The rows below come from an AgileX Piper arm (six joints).
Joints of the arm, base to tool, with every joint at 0 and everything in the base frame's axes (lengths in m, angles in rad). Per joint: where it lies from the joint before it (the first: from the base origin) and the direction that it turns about. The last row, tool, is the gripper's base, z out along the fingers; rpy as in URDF.
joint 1: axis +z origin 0 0 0.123
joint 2: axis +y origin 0 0 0
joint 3: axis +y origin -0.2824 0 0.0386
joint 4: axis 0.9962 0 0.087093 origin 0.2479 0 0.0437
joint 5: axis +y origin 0 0 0
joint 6: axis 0.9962 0 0.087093 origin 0.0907 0 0.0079
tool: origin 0 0 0 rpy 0 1.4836 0
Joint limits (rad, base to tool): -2.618..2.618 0..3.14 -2.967..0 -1.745..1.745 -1.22..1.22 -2.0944..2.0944
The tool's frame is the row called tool.
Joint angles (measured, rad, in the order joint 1, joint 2, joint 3, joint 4, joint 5, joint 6), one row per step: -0.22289 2.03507 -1.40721 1.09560 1.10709 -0.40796; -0.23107 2.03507 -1.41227 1.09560 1.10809 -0.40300; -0.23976 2.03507 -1.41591 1.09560 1.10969 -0.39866; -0.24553 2.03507 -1.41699 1.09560 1.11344 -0.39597; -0.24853 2.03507 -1.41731 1.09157 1.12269 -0.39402; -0.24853 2.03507 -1.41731 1.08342 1.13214 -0.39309; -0.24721 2.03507 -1.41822 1.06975 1.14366 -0.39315; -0.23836 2.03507 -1.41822 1.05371 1.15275 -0.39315; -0.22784 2.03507 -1.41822 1.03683 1.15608 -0.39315; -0.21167 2.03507 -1.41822 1.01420 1.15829 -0.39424; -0.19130 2.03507 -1.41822 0.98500 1.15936 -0.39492; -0.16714 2.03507 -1.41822 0.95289 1.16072 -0.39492; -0.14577 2.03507 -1.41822 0.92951 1.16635 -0.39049
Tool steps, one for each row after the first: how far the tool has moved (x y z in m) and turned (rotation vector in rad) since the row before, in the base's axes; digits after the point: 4 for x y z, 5 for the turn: 0.0006 -0.0035 0.0013 0.00114 -0.00094 -0.01030; 0.0003 -0.0036 0.0009 0.00157 0.00019 -0.00998; -0.0002 -0.0022 0.0004 0.00276 0.00218 -0.00445; -0.0009 -0.0009 0.0001 0.00232 0.00507 0.00500; -0.0010 0.0003 -0.0003 -0.00130 0.00563 0.01080; -0.0012 0.0007 -0.0003 -0.00536 0.00601 0.01702; -0.0011 0.0036 -0.0008 -0.00848 0.00666 0.02380; -0.0008 0.0039 -0.0010 -0.01237 0.00465 0.02153; -0.0009 0.0059 -0.0013 -0.01818 0.00436 0.02990; -0.0011 0.0072 -0.0017 -0.02430 0.00502 0.03633; -0.0014 0.0085 -0.0019 -0.02657 0.00560 0.04135; -0.0015 0.0078 -0.0012 -0.01633 0.00926 0.03416
